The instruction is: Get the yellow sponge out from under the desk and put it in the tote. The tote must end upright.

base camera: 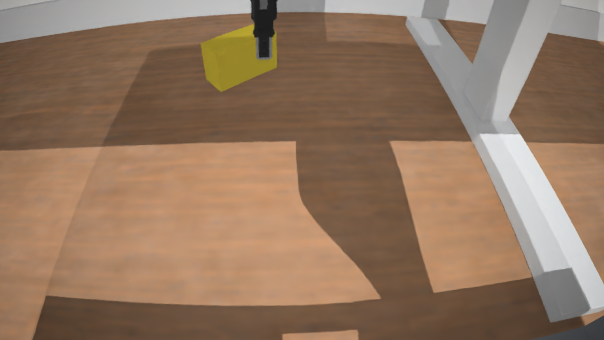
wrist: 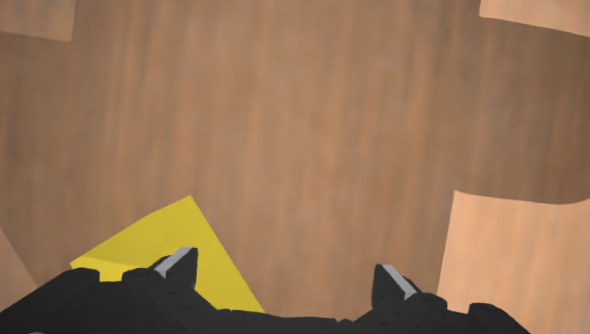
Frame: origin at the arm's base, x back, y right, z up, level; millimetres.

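Where they show: gripper, fingertip midpoint: (base camera: 264, 43) (wrist: 285, 276).
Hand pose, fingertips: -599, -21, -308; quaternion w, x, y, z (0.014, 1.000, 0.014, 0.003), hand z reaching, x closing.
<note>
After its pixels a point has its place, as x, y, z.
The yellow sponge (base camera: 232, 62) @[-618, -75, -350] (wrist: 215, 270) @[-643, -43, -360] lies at an angle on the wooden floor, at the upper middle-left of the base camera view and at the lower left of the wrist view. My gripper (base camera: 264, 56) @[-599, -21, -308] (wrist: 285, 276) @[-599, -21, -308] is open, its fingers wide apart. In the wrist view the left finger overlaps the sponge and the right finger is over floor to its right; the sponge's lower part is hidden behind the gripper. In the base camera view the gripper shows in front of the sponge's right part. The tote does not show in either view.
A white desk leg (base camera: 510, 65) @[-491, 321, -267] rises from a long white foot bar (base camera: 530, 200) on the right of the base camera view. A pale wall base (base camera: 100, 19) @[-937, -460, -375] runs along the back. Shadows and lit patches cross the wooden floor (base camera: 175, 225) @[-338, -126, -397].
</note>
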